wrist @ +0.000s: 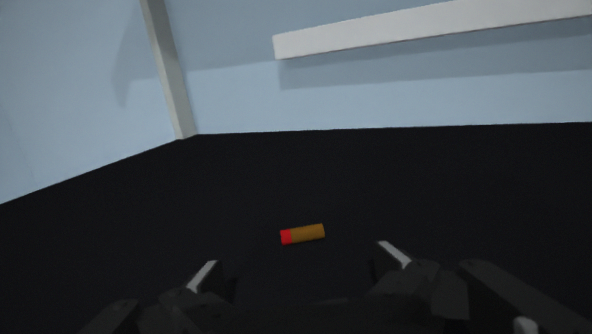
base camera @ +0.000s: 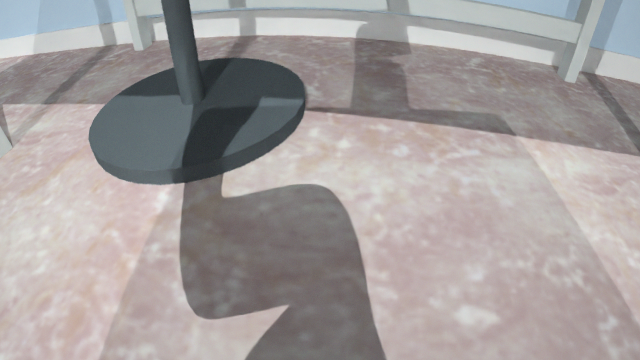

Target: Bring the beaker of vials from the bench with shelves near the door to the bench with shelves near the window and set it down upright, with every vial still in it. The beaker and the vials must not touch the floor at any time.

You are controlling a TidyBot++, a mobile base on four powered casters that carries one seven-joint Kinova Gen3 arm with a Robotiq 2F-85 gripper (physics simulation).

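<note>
An orange-brown vial with a red cap point(wrist: 302, 234) lies on its side on the black bench top point(wrist: 350, 175) in the wrist view, its cap end to the left. My gripper point(wrist: 299, 268) is open and empty; its two fingers stand wide apart at the bottom of the wrist view, and the vial shows beyond the fingertips, between them in the picture. How high the fingers are above the bench top is hard to tell. The beaker does not show in either view.
A light shelf post point(wrist: 169, 75) stands at the back left of the bench top, and a white rail point(wrist: 400, 31) runs along the blue wall. In the base view, a stool's dark round base point(base camera: 140, 135) stands before the bench's pale leg point(base camera: 577, 50) and lower bar point(base camera: 320, 10).
</note>
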